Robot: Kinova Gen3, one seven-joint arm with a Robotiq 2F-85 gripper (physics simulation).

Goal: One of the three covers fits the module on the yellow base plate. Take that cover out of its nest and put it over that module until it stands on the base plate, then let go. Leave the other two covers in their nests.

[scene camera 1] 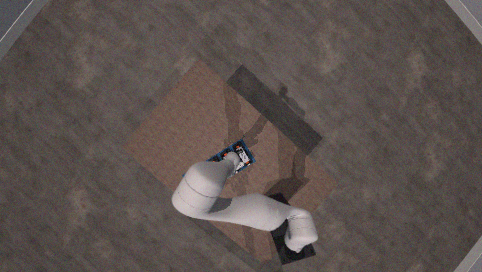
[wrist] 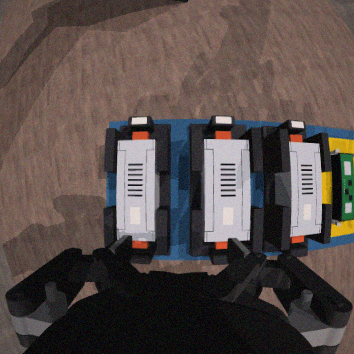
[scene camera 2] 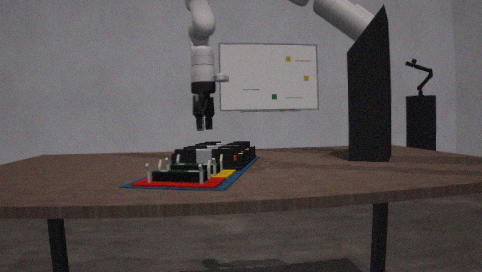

Note:
In view: my gripper [scene camera 2: 205, 130], a cover [wrist: 225, 178], a cover [wrist: 136, 173], a cover [wrist: 300, 188] and a blue board [scene camera 2: 184, 168].
My gripper also shows in the wrist view [wrist: 179, 247]. The blue board also shows in the wrist view [wrist: 179, 141].

